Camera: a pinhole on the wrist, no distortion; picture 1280 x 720 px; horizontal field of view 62.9 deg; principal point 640.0 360.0 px. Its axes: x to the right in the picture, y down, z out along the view. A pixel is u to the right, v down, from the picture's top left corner.
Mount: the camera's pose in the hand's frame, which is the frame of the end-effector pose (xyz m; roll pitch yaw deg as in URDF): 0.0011 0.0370 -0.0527 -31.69 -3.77 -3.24
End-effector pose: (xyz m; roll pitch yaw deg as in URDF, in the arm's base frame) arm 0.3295 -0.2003 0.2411 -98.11 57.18 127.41
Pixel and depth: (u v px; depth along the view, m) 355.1 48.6 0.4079
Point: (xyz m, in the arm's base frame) 0.2185 -0.5893 0.2403
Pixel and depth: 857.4 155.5 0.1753
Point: 0.2972 -0.3250 0.1542
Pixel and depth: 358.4 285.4 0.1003
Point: 0.3672 -0.2858 0.2170
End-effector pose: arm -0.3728 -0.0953 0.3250 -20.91 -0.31 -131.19
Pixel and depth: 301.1 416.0 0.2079
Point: -0.1833 -0.1671 0.3736
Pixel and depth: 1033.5 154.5 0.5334
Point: -0.2097 -0.4724 0.6855
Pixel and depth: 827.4 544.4 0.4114
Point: -0.1286 -0.4007 0.4603
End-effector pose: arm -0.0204 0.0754 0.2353 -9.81 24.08 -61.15
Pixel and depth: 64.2 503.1 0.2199
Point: 0.1171 0.2432 0.3558
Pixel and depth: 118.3 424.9 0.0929
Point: 0.0434 0.1577 0.2580
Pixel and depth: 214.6 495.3 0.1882
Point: 0.1096 0.2002 0.3224
